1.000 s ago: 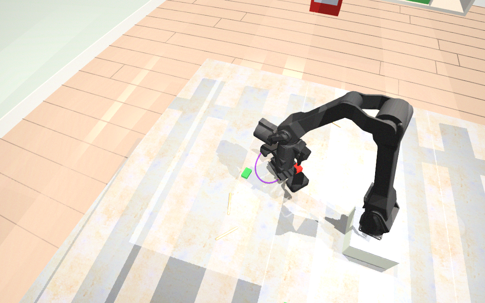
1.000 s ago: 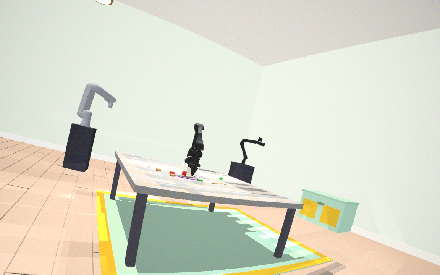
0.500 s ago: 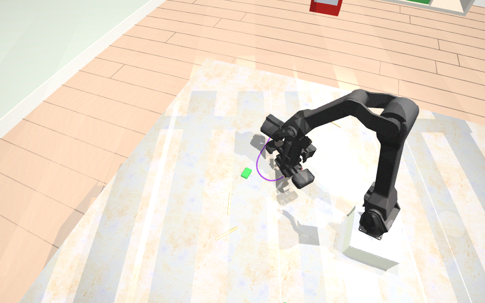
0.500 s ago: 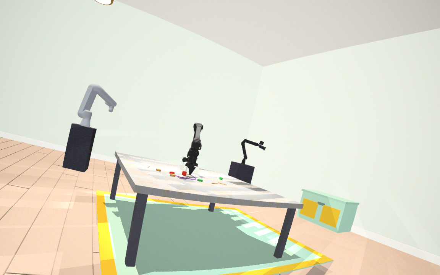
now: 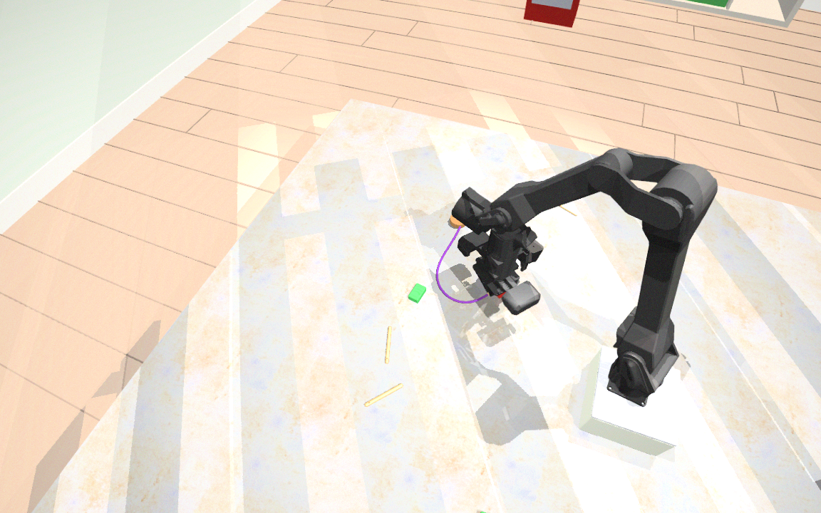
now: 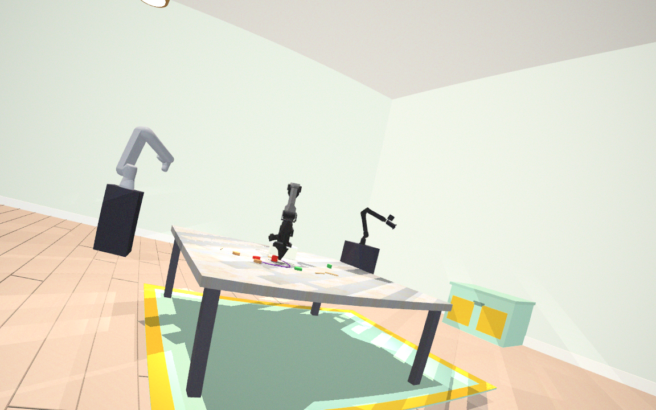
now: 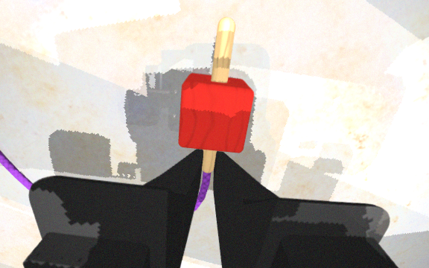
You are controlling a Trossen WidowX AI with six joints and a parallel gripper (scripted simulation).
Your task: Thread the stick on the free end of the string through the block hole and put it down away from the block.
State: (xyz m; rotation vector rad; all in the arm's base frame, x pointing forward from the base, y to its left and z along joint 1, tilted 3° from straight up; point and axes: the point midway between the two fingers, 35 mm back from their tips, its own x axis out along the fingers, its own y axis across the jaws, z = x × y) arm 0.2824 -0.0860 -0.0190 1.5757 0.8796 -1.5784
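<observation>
My gripper tip is now 1 cm to the left of the thin wooden stick and 1 cm past it. The rest, counted from my gripper tip: flat red block (14 cm to the right, 4 cm ahead, 1 cm below); green block (13 cm ahead, 7 cm to the left, 1 cm below); red wooden block (2 cm to the right, 1 cm behind).
</observation>
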